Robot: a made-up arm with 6 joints. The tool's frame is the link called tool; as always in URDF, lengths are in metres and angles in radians. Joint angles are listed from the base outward.
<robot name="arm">
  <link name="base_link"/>
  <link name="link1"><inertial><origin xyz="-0.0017 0.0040 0.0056"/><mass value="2.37"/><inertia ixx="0.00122" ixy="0" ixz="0" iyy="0.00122" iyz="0" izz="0.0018"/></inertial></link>
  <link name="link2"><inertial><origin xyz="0.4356 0.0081 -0.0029"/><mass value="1.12"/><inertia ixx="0.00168" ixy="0" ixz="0" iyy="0.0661" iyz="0" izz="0.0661"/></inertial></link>
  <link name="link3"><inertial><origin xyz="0.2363 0.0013 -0.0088"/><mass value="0.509"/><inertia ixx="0.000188" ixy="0" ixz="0" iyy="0.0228" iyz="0" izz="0.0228"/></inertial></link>
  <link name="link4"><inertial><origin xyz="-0.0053 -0.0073 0.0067"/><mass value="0.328"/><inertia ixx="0.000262" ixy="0" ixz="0" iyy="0.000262" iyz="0" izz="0.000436"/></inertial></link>
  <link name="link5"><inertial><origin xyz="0.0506 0.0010 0.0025"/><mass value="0.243"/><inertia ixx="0.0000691" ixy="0" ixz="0" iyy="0.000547" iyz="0" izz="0.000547"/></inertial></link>
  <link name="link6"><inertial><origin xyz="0.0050 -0.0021 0.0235"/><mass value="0.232"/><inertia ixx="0.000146" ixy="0" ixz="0" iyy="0.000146" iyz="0" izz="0.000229"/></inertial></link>
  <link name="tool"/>
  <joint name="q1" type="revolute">
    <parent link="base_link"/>
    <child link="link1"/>
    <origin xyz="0 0 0.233" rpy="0 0 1.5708"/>
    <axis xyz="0 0 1"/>
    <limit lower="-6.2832" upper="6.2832"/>
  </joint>
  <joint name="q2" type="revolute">
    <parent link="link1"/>
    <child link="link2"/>
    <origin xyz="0.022 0 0" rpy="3.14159 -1.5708 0"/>
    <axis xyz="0 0 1"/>
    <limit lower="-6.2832" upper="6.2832"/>
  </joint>
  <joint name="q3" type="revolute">
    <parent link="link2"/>
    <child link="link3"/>
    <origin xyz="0.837 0 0"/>
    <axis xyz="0 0 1"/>
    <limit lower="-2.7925" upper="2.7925"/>
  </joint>
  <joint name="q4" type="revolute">
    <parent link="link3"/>
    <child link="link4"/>
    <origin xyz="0.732 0 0" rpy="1.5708 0 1.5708"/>
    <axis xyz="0 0 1"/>
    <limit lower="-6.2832" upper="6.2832"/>
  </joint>
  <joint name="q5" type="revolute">
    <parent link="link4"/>
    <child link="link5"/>
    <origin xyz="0 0 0" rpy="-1.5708 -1.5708 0"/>
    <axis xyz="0 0 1"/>
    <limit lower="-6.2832" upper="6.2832"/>
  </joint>
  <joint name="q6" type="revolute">
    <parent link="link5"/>
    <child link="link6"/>
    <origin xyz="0.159 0 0" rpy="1.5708 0 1.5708"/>
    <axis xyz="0 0 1"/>
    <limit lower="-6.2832" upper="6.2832"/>
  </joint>
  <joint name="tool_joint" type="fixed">
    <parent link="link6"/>
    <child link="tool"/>
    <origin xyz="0 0 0"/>
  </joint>
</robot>
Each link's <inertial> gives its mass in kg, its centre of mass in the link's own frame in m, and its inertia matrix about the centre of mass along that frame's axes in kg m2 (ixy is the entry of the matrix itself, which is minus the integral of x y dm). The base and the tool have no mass. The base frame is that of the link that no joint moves.
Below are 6 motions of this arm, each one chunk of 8 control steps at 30 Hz.
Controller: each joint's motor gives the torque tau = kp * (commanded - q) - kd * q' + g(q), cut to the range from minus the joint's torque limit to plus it. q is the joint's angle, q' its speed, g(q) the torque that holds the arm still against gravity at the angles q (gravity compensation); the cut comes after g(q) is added. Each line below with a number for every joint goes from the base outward.
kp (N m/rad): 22 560 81 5.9 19 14
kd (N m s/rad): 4.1 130 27 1.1 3.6 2.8
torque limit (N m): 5.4 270 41 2.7 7.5 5.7
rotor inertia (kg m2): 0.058 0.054 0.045 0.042 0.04 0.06
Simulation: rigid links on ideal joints. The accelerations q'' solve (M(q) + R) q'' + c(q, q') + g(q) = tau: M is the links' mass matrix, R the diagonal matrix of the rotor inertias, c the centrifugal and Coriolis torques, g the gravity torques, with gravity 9.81 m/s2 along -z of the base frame. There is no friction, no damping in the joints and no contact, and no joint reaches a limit. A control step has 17 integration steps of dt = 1/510 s. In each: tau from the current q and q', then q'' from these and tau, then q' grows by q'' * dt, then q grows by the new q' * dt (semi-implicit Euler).
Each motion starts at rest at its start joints. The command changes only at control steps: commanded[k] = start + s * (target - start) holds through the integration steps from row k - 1 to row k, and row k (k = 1, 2, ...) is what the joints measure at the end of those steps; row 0 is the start. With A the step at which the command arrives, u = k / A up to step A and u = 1 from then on. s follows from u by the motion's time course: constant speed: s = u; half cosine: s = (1 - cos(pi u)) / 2; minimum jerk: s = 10 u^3 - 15 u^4 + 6 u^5; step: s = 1 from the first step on.
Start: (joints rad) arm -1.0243 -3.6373 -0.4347 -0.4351 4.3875 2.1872
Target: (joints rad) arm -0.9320 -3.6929 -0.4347 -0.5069 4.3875 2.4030
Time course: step
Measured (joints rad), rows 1 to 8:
1: -1.0233 -3.6423 -0.4300 -0.4396 4.3863 2.2059
2: -1.0206 -3.6484 -0.4290 -0.4479 4.3861 2.2354
3: -1.0166 -3.6544 -0.4295 -0.4566 4.3863 2.2631
4: -1.0113 -3.6599 -0.4306 -0.4643 4.3867 2.2869
5: -1.0051 -3.6647 -0.4317 -0.4709 4.3870 2.3068
6: -0.9982 -3.6689 -0.4327 -0.4765 4.3873 2.3233
7: -0.9908 -3.6724 -0.4335 -0.4813 4.3875 2.3370
8: -0.9832 -3.6755 -0.4342 -0.4854 4.3876 2.3483

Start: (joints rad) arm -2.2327 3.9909 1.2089 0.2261 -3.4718 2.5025
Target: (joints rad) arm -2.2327 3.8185 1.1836 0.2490 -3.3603 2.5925
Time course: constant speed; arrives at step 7
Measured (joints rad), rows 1 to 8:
1: -2.2327 3.9886 1.2102 0.2262 -3.4709 2.5036
2: -2.2327 3.9834 1.2114 0.2267 -3.4679 2.5065
3: -2.2326 3.9756 1.2120 0.2276 -3.4626 2.5111
4: -2.2326 3.9653 1.2120 0.2290 -3.4554 2.5171
5: -2.2326 3.9530 1.2114 0.2307 -3.4466 2.5242
6: -2.2325 3.9390 1.2103 0.2328 -3.4363 2.5323
7: -2.2325 3.9234 1.2087 0.2351 -3.4249 2.5412
8: -2.2325 3.9088 1.2055 0.2376 -3.4136 2.5497

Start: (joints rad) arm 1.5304 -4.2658 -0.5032 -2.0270 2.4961 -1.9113
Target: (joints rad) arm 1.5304 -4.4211 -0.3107 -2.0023 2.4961 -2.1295
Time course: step
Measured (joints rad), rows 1 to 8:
1: 1.5304 -4.2819 -0.4775 -2.0228 2.4990 -1.9301
2: 1.5305 -4.2996 -0.4592 -2.0165 2.4993 -1.9600
3: 1.5306 -4.3161 -0.4452 -2.0119 2.4987 -1.9881
4: 1.5306 -4.3309 -0.4334 -2.0094 2.4979 -2.0121
5: 1.5307 -4.3437 -0.4229 -2.0083 2.4971 -2.0322
6: 1.5307 -4.3548 -0.4134 -2.0079 2.4965 -2.0489
7: 1.5307 -4.3643 -0.4047 -2.0079 2.4960 -2.0628
8: 1.5307 -4.3725 -0.3967 -2.0079 2.4957 -2.0742

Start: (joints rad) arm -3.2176 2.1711 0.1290 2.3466 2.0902 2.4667
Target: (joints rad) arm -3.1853 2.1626 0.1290 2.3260 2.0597 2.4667
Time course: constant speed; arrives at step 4
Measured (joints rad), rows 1 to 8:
1: -3.2176 2.1709 0.1292 2.3463 2.0894 2.4667
2: -3.2174 2.1705 0.1294 2.3453 2.0874 2.4667
3: -3.2170 2.1698 0.1296 2.3437 2.0845 2.4667
4: -3.2163 2.1690 0.1298 2.3415 2.0808 2.4667
5: -3.2152 2.1681 0.1297 2.3392 2.0772 2.4667
6: -3.2139 2.1673 0.1296 2.3371 2.0742 2.4667
7: -3.2122 2.1666 0.1294 2.3353 2.0718 2.4667
8: -3.2104 2.1660 0.1292 2.3338 2.0697 2.4667

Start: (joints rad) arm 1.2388 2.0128 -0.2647 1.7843 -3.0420 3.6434
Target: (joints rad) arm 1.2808 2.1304 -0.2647 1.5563 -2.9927 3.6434
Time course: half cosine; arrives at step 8
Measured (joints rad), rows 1 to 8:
1: 1.2388 2.0132 -0.2651 1.7837 -3.0418 3.6434
2: 1.2389 2.0148 -0.2662 1.7810 -3.0410 3.6434
3: 1.2391 2.0184 -0.2680 1.7742 -3.0392 3.6433
4: 1.2394 2.0243 -0.2701 1.7622 -3.0361 3.6433
5: 1.2401 2.0325 -0.2718 1.7447 -3.0319 3.6433
6: 1.2410 2.0424 -0.2729 1.7226 -3.0269 3.6432
7: 1.2423 2.0532 -0.2730 1.6980 -3.0216 3.6432
8: 1.2438 2.0637 -0.2719 1.6735 -3.0166 3.6433

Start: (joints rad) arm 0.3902 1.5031 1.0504 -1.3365 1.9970 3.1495
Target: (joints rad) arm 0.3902 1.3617 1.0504 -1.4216 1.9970 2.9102
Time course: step
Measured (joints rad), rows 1 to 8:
1: 0.3902 1.4900 1.0601 -1.3355 1.9927 3.1288
2: 0.3901 1.4738 1.0619 -1.3379 1.9925 3.0960
3: 0.3900 1.4584 1.0606 -1.3462 1.9934 3.0652
4: 0.3900 1.4447 1.0583 -1.3582 1.9944 3.0388
5: 0.3899 1.4328 1.0561 -1.3711 1.9953 3.0168
6: 0.3899 1.4226 1.0541 -1.3833 1.9961 2.9985
7: 0.3898 1.4137 1.0524 -1.3938 1.9966 2.9834
8: 0.3898 1.4062 1.0511 -1.4025 1.9970 2.9708

